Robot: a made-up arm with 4 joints. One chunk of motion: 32 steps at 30 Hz.
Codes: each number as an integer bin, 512 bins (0 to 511) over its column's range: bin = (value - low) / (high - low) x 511, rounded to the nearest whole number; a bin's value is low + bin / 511 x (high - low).
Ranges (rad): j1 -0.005..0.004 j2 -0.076..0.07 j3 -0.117..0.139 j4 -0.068..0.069
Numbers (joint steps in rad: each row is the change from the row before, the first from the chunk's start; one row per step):
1: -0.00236 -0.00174 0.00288 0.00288
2: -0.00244 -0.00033 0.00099 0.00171
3: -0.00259 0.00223 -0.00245 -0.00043
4: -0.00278 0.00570 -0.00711 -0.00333
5: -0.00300 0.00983 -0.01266 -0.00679
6: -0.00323 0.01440 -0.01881 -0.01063
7: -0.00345 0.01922 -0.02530 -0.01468
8: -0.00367 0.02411 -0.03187 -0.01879
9: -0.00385 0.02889 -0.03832 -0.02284
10: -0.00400 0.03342 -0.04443 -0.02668
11: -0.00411 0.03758 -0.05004 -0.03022
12: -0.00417 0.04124 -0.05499 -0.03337
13: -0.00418 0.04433 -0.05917 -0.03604
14: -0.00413 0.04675 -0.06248 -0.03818
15: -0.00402 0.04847 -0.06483 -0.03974
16: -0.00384 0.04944 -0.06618 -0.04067
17: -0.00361 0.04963 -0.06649 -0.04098
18: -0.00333 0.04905 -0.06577 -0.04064
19: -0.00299 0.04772 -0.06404 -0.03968
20: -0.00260 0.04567 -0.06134 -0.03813
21: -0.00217 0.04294 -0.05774 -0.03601
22: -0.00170 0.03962 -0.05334 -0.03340
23: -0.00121 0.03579 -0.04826 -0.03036
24: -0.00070 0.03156 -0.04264 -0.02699
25: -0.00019 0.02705 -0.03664 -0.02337
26: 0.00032 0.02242 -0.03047 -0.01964
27: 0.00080 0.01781 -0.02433 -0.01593
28: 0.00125 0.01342 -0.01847 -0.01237
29: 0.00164 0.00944 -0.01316 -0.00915
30: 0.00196 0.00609 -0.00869 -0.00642
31: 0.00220 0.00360 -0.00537 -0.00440
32: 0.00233 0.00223 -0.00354 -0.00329
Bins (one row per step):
1: 150 260 239 264
2: 145 265 236 260
3: 137 274 229 252
4: 126 286 219 241
5: 114 300 208 228
6: 100 316 196 214
7: 88 333 183 199
8: 76 350 170 184
9: 65 367 157 168
10: 57 383 145 154
11: 51 398 134 141
12: 47 410 124 129
13: 47 421 115 119
14: 49 430 109 111
15: 56 436 104 105
16: 66 439 101 102
17: 79 440 101 101
18: 95 438 102 102
19: 114 433 106 106
20: 136 426 111 111
21: 161 416 118 119
22: 187 405 127 129
23: 215 391 137 140
24: 244 376 148 153
25: 273 361 160 166
26: 302 344 173 180
27: 329 328 185 194
28: 355 313 197 207
29: 377 299 207 220
30: 395 287 216 230
31: 409 279 223 237
32: 416 274 226 241

